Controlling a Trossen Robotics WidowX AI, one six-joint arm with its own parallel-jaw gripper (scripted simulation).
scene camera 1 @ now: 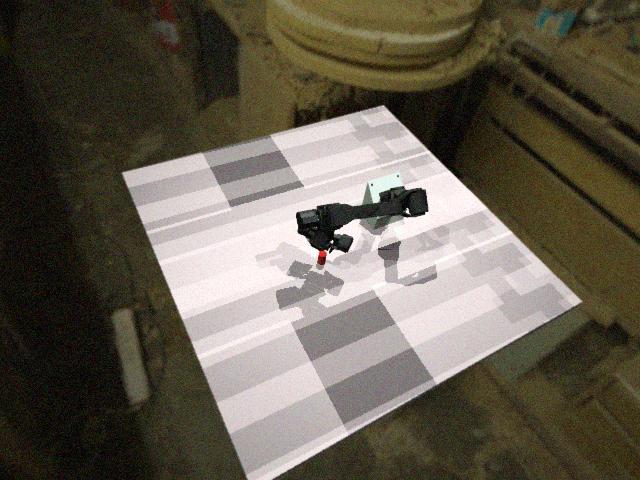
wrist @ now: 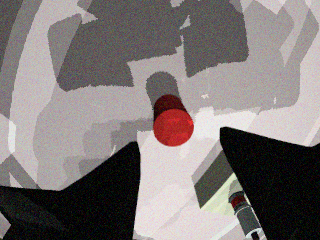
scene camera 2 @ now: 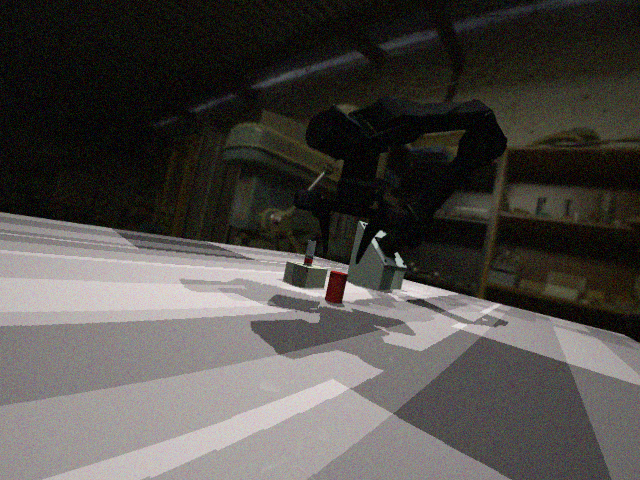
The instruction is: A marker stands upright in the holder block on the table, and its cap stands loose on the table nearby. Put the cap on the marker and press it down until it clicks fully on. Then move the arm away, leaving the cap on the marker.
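I can see my gripper [scene camera 2: 340, 260], and there's the gripper [scene camera 1: 322, 250] from another camera, plus the gripper [wrist: 179, 141] from the wrist. There's a pale holder block [scene camera 2: 298, 275] too, and the wrist also gets the block [wrist: 220, 170]. And I can see a red cap [wrist: 172, 125].
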